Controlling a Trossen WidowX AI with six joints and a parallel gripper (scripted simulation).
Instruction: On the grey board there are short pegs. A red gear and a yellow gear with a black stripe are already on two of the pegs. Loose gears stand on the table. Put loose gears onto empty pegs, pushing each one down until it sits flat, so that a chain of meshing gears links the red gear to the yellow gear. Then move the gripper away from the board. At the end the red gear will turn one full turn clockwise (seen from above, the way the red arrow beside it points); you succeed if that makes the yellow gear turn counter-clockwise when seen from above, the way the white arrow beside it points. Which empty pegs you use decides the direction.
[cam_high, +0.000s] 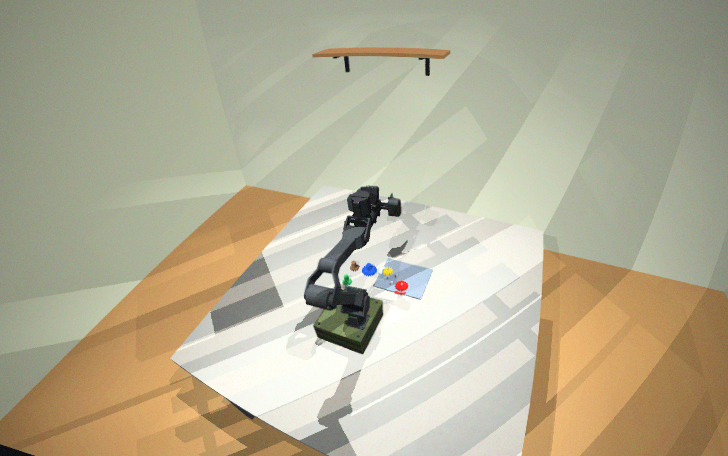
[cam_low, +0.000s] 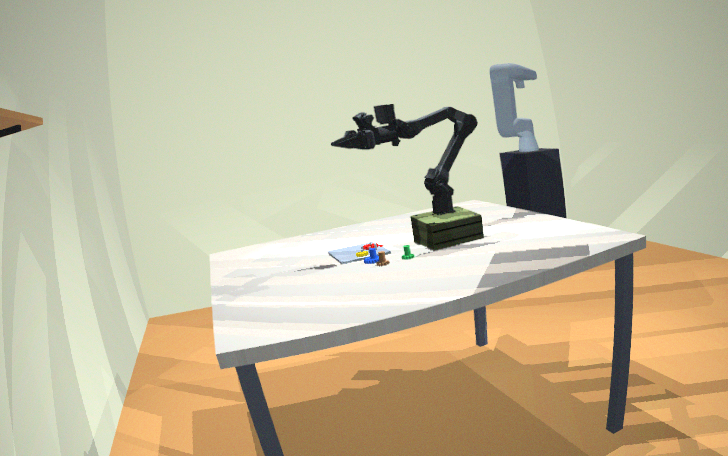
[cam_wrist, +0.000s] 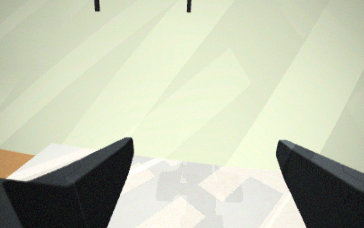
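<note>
The green gear is 140 mm behind my gripper tip, 120 mm to the left of it and 370 mm below it. The rest, counted from my gripper tip: brown gear (50 mm behind, 120 mm to the left, 370 mm below); then yellow gear (40 mm behind, 30 mm to the right, 370 mm below); then blue gear (50 mm behind, 60 mm to the left, 370 mm below).
</note>
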